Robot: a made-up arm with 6 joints. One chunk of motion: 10 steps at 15 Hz.
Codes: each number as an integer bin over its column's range. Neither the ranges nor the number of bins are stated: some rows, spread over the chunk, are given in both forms.
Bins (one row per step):
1: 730 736 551 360 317 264
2: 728 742 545 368 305 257
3: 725 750 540 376 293 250
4: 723 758 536 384 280 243
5: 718 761 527 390 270 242
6: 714 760 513 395 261 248
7: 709 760 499 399 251 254
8: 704 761 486 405 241 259
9: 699 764 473 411 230 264
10: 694 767 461 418 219 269
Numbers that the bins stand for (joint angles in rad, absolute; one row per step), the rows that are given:
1: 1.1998 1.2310 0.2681 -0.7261 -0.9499 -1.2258
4: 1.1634 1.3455 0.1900 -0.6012 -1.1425 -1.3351
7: 1.0905 1.3560 -0.0026 -0.5231 -1.2935 -1.2779
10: 1.0124 1.3924 -0.2004 -0.4242 -1.4601 -1.1998
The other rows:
2: 1.1894 1.2623 0.2368 -0.6845 -1.0124 -1.2623
3: 1.1738 1.3039 0.2108 -0.6428 -1.0749 -1.2987
5: 1.1373 1.3612 0.1431 -0.5700 -1.1946 -1.3403
6: 1.1165 1.3560 0.0703 -0.5439 -1.2414 -1.3091
8: 1.0645 1.3612 -0.0703 -0.4919 -1.3455 -1.2519
9: 1.0384 1.3768 -0.1379 -0.4607 -1.4028 -1.2258

